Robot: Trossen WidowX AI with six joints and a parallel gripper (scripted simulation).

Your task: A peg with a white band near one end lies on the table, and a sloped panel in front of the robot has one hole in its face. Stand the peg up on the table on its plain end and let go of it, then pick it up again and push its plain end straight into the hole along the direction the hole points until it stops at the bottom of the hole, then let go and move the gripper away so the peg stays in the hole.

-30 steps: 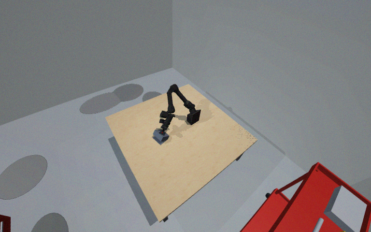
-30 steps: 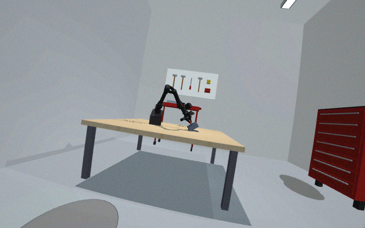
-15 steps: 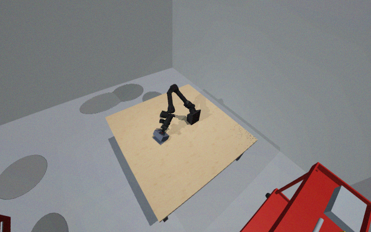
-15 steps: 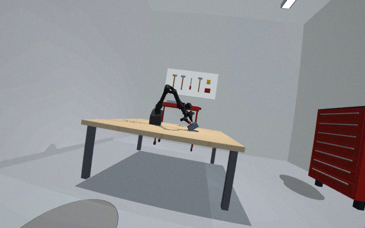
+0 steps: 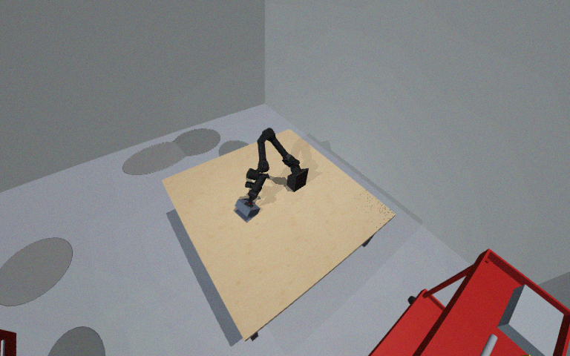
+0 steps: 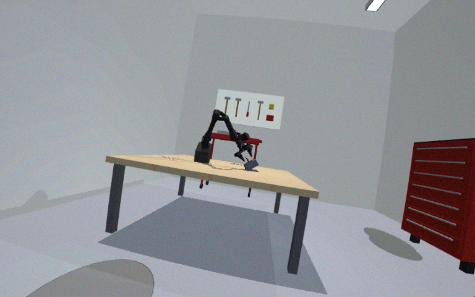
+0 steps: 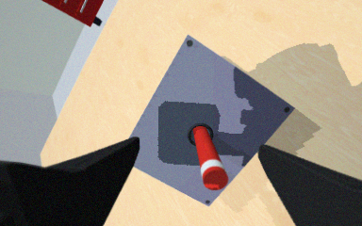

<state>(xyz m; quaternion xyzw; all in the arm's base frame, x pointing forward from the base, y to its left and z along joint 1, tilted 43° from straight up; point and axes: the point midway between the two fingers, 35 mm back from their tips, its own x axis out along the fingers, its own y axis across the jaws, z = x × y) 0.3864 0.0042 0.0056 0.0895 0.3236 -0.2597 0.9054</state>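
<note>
Now: the red peg 10 mm behind my gripper tip. From my gripper tip the other things lie so: grey sloped panel 50 mm below, 30 mm ahead, 10 mm to the left.
</note>
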